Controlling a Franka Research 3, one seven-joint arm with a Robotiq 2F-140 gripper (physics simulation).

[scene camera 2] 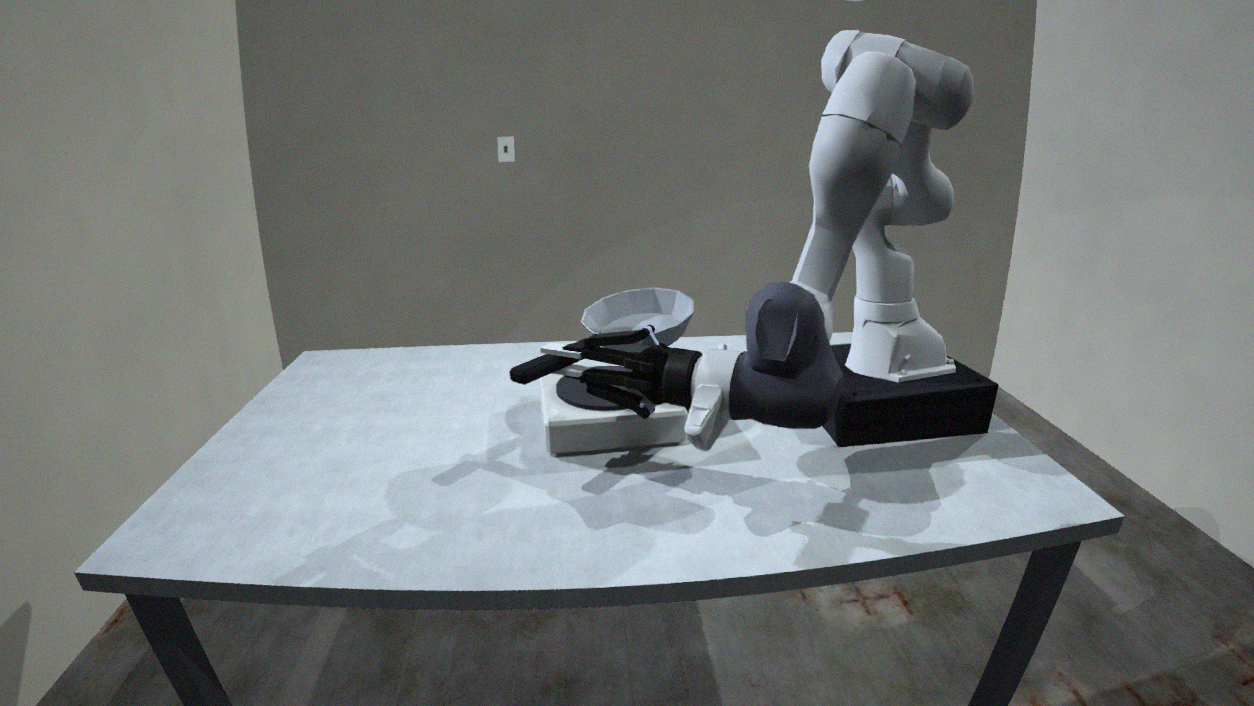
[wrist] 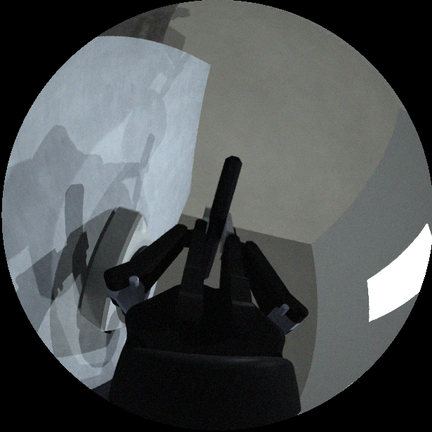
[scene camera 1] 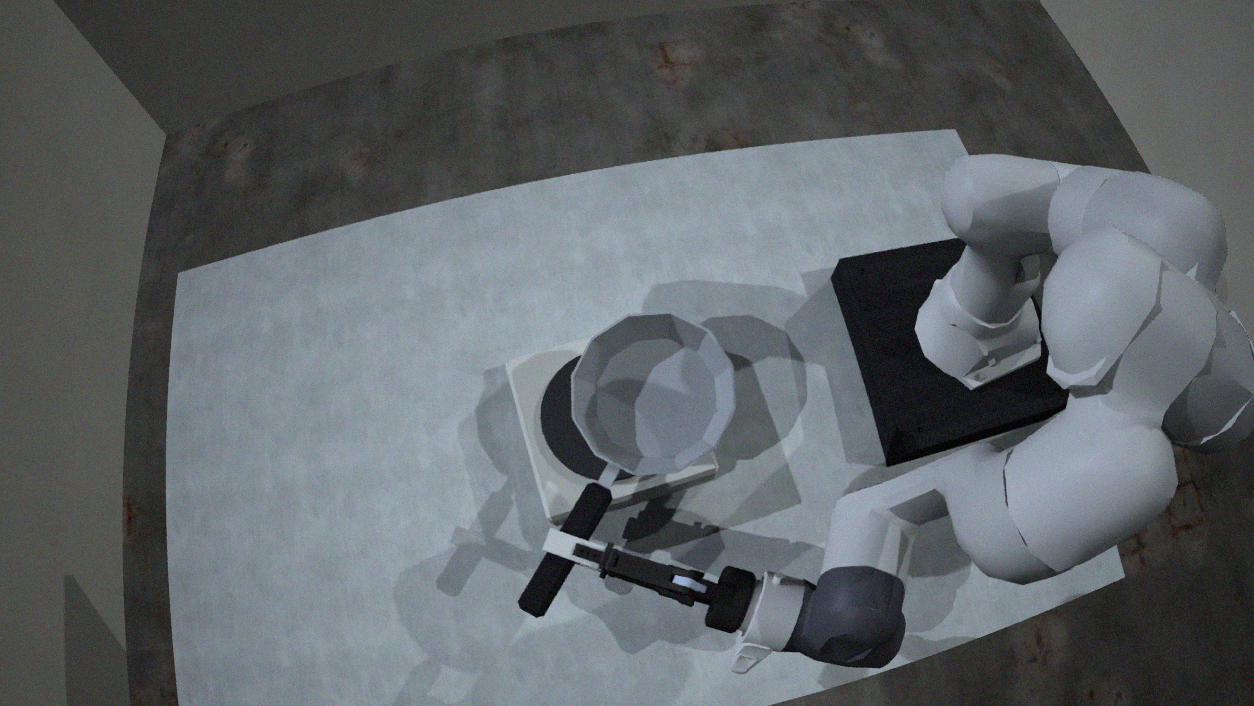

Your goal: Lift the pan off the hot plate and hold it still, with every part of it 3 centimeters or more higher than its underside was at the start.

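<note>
The pan has a grey faceted bowl (scene camera 1: pixel 653 394) (scene camera 2: pixel 640 311) and a black handle (scene camera 1: pixel 539 587) (scene camera 2: pixel 533 369) (wrist: pixel 231 175). The gripper (scene camera 1: pixel 564 543) (scene camera 2: pixel 561 361) (wrist: pixel 218 225) is shut on the handle near its middle. The bowl is raised above the white hot plate (scene camera 1: pixel 561 486) (scene camera 2: pixel 605 435) (wrist: pixel 127 240). In scene camera 2 its dark disc (scene camera 2: pixel 579 392) shows well below the bowl. The pan looks somewhat tilted, the handle's free end lower than the bowl. The gripper hides part of the gap. The bowl does not show in the wrist view.
The hot plate stands on the pale table (scene camera 1: pixel 307 394) (scene camera 2: pixel 307 526), below and beside the gripper. The arm's black base block (scene camera 1: pixel 947 420) (scene camera 2: pixel 912 416) is to the right of it. Shadows of the arm and pan fall across the table.
</note>
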